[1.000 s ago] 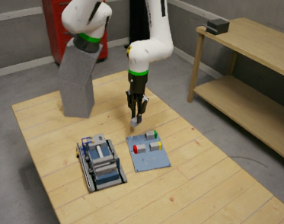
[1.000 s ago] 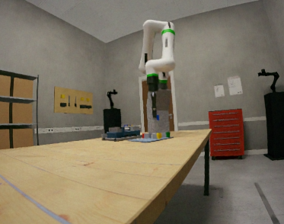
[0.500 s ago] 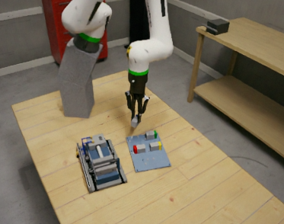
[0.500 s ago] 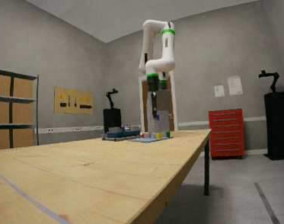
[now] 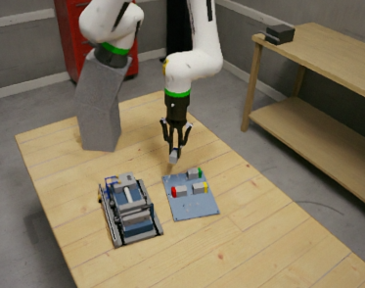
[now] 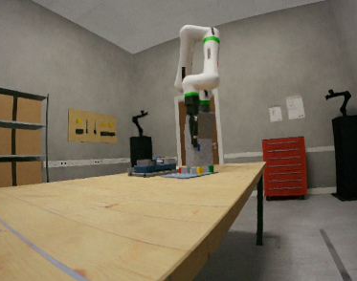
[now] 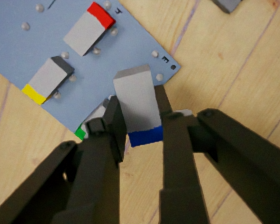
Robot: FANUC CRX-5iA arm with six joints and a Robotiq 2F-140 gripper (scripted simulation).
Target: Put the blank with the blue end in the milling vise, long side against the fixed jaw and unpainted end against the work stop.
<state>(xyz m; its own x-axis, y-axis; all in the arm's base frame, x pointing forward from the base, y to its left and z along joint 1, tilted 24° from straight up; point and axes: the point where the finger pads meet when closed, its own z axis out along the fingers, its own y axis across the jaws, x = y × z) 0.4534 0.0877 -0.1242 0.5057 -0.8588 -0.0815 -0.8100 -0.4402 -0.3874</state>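
The dark work stop rod is 23 cm to the right of my hand, 11 cm ahead of it and 10 cm below it. The rest, counted from my hand: green-ended blank (16 cm below, 8 cm to the left, 4 cm ahead); red-ended blank (16 cm below, 8 cm ahead, 4 cm to the right); yellow-ended blank (16 cm below, 12 cm ahead, 4 cm to the left).
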